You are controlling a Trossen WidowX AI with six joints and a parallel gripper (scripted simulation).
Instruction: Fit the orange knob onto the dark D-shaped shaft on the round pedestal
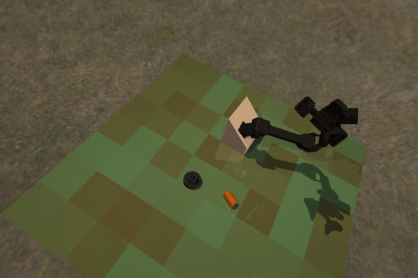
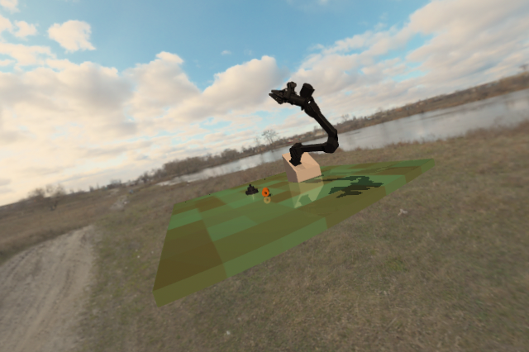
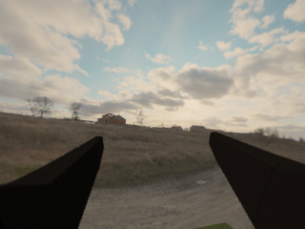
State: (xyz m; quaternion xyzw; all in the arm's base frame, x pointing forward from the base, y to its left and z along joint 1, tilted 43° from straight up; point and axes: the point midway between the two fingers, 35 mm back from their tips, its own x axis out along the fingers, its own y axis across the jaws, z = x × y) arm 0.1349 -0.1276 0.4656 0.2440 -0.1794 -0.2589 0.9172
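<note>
The orange knob lies 110 mm ahead of my gripper tip, 120 mm to the right of it and 540 mm below it. Also, from my gripper tip: dark round pedestal (120 mm ahead, 320 mm to the right, 530 mm below).
</note>
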